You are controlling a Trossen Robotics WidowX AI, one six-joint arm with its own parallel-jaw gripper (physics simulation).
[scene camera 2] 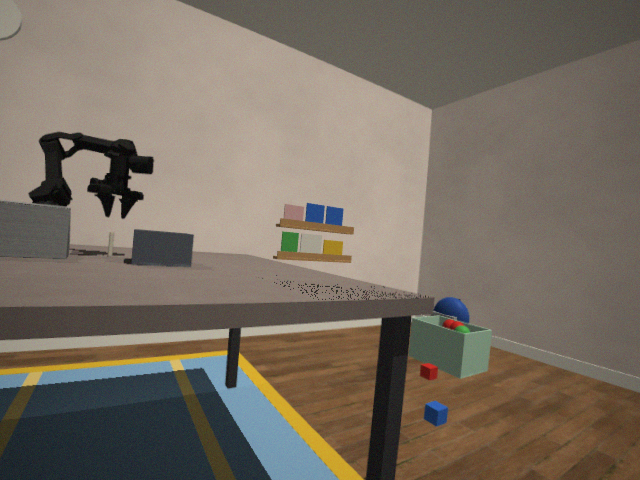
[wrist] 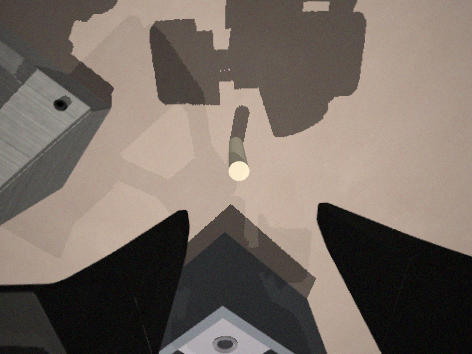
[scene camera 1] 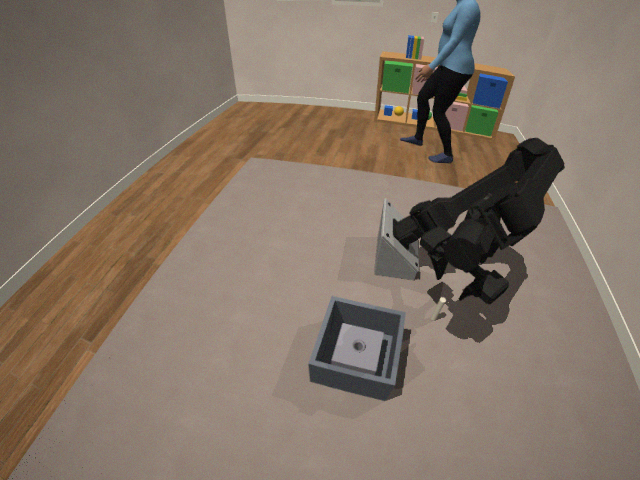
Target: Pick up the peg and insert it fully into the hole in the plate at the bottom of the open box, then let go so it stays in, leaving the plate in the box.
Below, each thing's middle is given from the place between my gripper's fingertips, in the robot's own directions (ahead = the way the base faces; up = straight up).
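Light plate (scene camera 1: 357, 348): from my hand, 180 mm to the right, 120 mm ahead, 90 mm below. Dark grey box (scene camera 1: 379, 386): 80 mm below my hand, 120 mm ahead, 180 mm to the right.
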